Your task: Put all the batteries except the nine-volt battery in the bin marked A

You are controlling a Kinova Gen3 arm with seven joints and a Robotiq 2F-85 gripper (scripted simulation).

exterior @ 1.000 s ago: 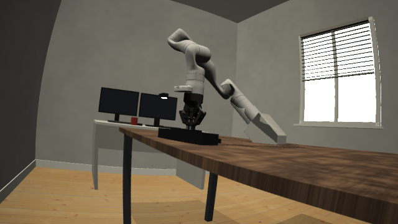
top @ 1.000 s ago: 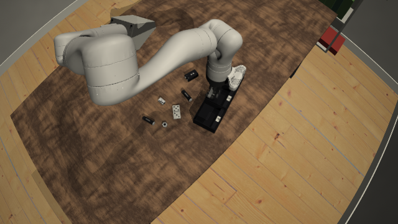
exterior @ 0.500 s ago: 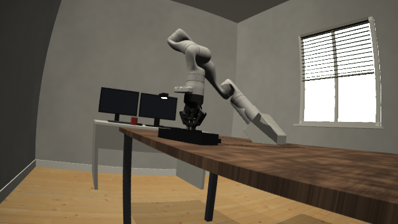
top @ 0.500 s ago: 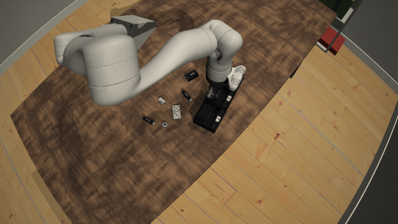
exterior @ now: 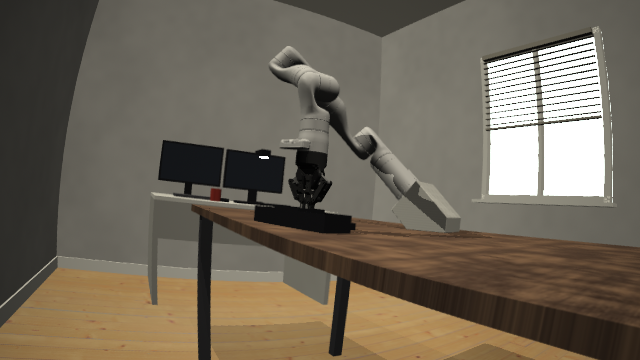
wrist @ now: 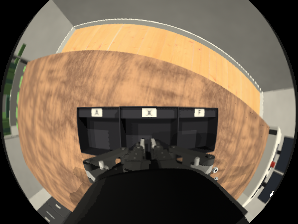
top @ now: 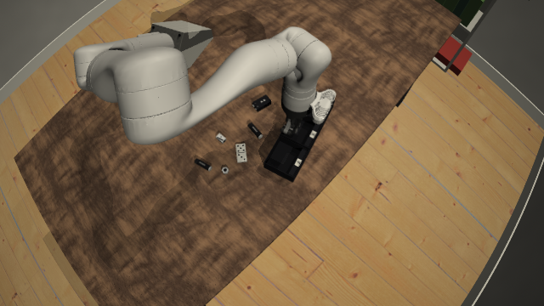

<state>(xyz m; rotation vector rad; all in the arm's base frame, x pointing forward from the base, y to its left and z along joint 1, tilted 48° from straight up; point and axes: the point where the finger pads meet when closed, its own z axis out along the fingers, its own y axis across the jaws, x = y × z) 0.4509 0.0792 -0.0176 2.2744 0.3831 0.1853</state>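
Right now my hand is 120 mm past the black nine-volt battery and 30 mm above it. Round my hand: metal nut 200 mm to the right, 70 mm behind, 30 mm below; then white domino 140 mm to the right, 70 mm behind, 30 mm below; then grey metal piece 140 mm to the right, 130 mm behind, 30 mm below.
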